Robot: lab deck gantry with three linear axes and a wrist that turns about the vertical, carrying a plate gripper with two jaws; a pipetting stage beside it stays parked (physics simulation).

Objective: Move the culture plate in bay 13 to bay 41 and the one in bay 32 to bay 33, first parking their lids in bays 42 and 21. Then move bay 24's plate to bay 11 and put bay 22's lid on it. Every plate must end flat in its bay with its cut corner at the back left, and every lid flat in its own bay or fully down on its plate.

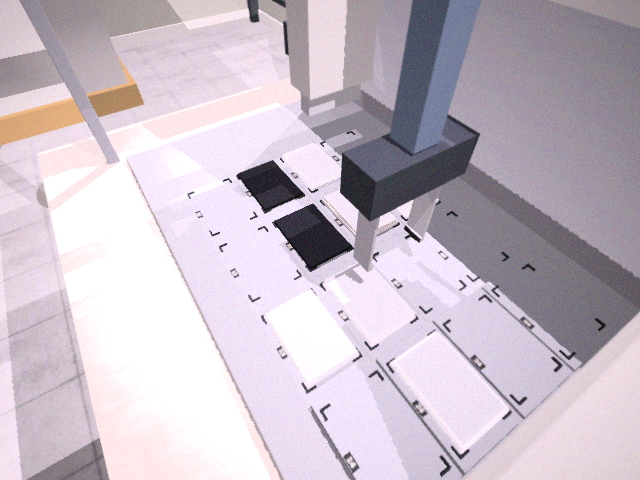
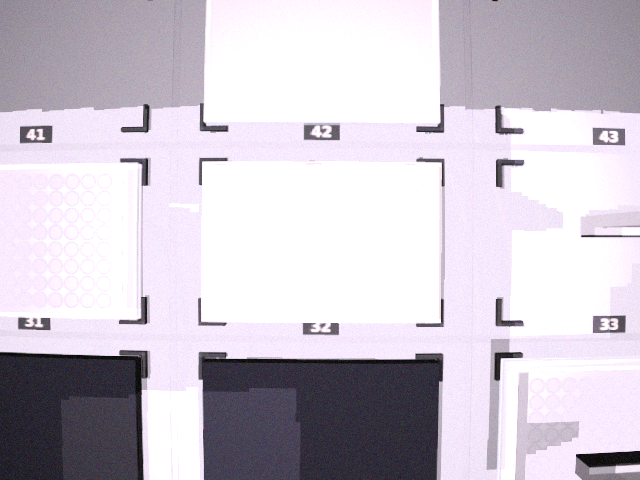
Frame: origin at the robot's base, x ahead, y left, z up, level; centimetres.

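Seen in the pictures: gripper, fingertip midpoint: (image 1: 388, 248) (image 2: 618, 346); robot's base at its link origin: (image 1: 189, 195).
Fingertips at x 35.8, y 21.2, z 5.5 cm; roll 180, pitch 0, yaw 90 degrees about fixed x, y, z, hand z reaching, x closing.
Observation:
Pixels of each thing's top centre, then the offset from my fingertips to it. "pt": a spot on its surface instead.
- pale plate at its top centre: (image 1: 309, 331) dx +3.4, dy -16.9, dz -4.1 cm
- white flat piece at its top centre: (image 2: 322, 43) dx -13.0, dy +15.2, dz -4.7 cm
- bay 22 at a spot on its surface: (image 2: 361, 423) (image 1: 322, 238) pt dx -10.8, dy -5.2, dz -4.7 cm
- bay 21 at a spot on its surface: (image 2: 93, 439) pt dx -25.5, dy -6.5, dz -4.7 cm
- Bay 33 at a spot on its surface: (image 2: 547, 279) pt dx -0.4, dy +2.5, dz -5.5 cm
- bay 11 at a spot on its surface: (image 1: 222, 206) pt dx -29.0, dy -16.9, dz -5.5 cm
My gripper (image 1: 391, 252) (image 2: 610, 344) is open and empty, its jaws raised over bays 33 and 23. A pale plate (image 1: 310, 336) lies in bay 13. The plate (image 1: 346, 210) (image 2: 320, 242) in bay 32 is overexposed from above; whether it is lidded is unclear. A white flat piece (image 2: 320, 62) lies in bay 42. Dark lids lie in bay 22 (image 1: 312, 236) (image 2: 361, 423) and, similar in look, bay 21 (image 1: 268, 184) (image 2: 93, 439). The plate (image 1: 449, 390) in bay 24 lies flat. Bay 33 (image 2: 547, 279) and bay 11 (image 1: 222, 206) hold no plate. Cut corners are unreadable.
A plate with wells (image 1: 369, 304) (image 2: 604, 403) lies in bay 23, below one jaw. Another plate with wells (image 1: 312, 165) (image 2: 62, 240) lies in bay 31. The pale parked pipetting stage (image 1: 325, 51) stands behind the deck. A slanted post (image 1: 77, 87) stands at the left.

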